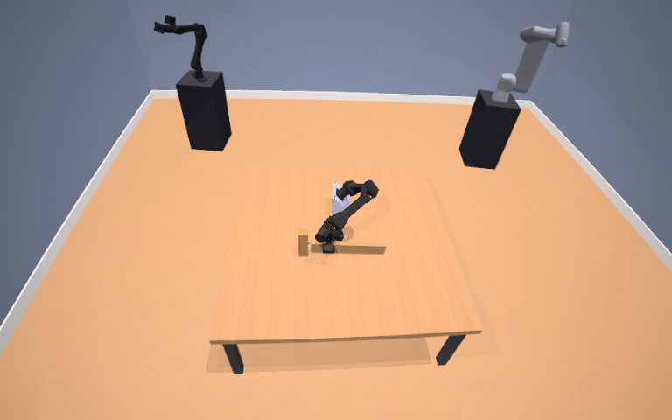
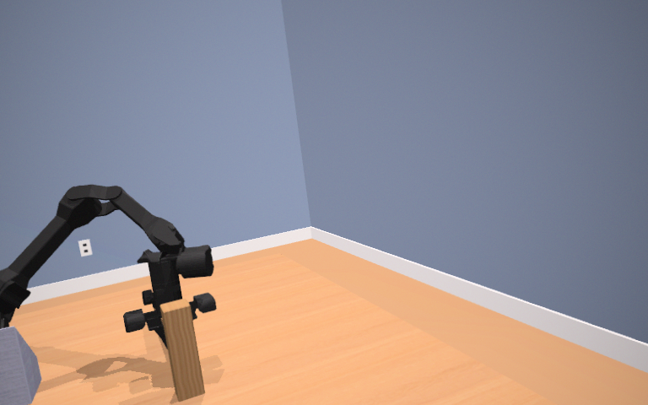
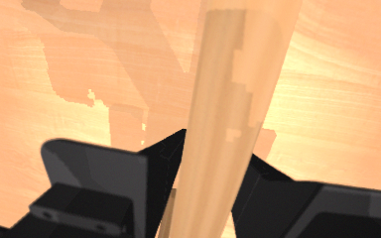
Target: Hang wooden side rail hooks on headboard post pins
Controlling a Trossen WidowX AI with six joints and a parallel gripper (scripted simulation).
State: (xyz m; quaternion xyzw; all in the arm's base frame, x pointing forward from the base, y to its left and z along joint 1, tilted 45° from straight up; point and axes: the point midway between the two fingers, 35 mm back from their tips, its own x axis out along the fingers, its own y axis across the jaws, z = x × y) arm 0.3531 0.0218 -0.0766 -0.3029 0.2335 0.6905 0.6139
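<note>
Now: gripper tip 130 mm to the left of the headboard post, 40 mm below it and 20 mm short of it.
</note>
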